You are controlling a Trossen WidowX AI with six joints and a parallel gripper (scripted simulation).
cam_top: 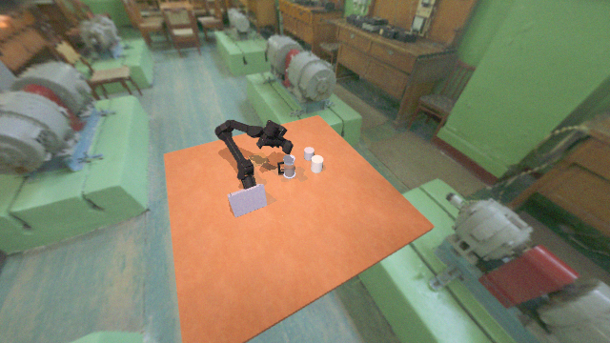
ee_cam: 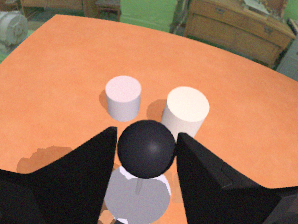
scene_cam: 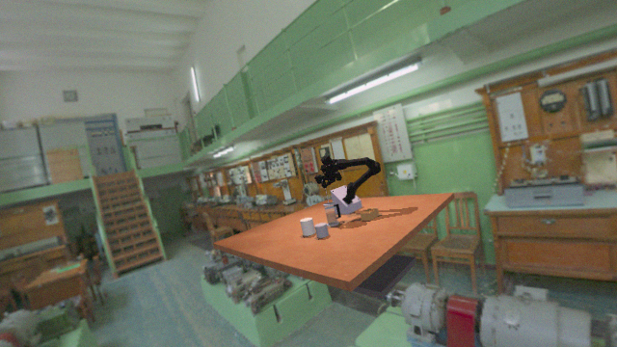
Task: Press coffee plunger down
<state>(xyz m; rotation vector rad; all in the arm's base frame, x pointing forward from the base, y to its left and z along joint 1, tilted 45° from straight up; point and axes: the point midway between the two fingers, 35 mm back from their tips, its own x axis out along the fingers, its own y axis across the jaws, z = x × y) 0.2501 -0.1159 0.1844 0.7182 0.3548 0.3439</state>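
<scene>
My gripper tip is now 2 cm past the coffee press and 14 cm above it. Also, from my gripper tip: block 14 cm behind, 21 cm to the left, 24 cm below.
</scene>
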